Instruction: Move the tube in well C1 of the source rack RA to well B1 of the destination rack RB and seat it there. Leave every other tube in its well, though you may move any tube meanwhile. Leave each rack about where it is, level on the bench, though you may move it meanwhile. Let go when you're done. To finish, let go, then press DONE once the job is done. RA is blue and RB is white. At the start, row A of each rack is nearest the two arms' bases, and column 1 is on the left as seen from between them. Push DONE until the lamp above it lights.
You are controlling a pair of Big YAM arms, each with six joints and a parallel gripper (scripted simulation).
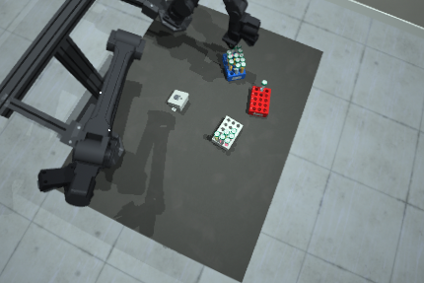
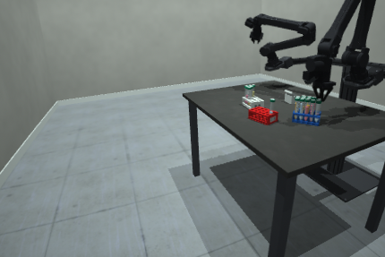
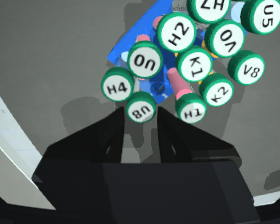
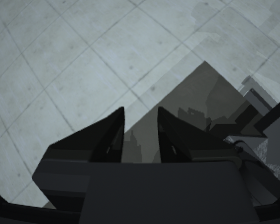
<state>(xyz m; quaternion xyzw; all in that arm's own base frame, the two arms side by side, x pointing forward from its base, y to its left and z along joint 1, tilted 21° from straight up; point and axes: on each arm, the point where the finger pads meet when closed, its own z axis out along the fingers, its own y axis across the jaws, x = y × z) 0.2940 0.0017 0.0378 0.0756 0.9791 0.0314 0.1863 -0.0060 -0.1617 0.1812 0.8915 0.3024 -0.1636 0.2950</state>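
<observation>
Right now my left hand is 6 cm above the tube. Round my left hand: white rack RB 13 cm ahead, 38 cm to the right, 10 cm below; red rack 21 cm ahead, 18 cm to the right, 10 cm below; white button box 15 cm behind, 32 cm to the right, 8 cm below.
</observation>
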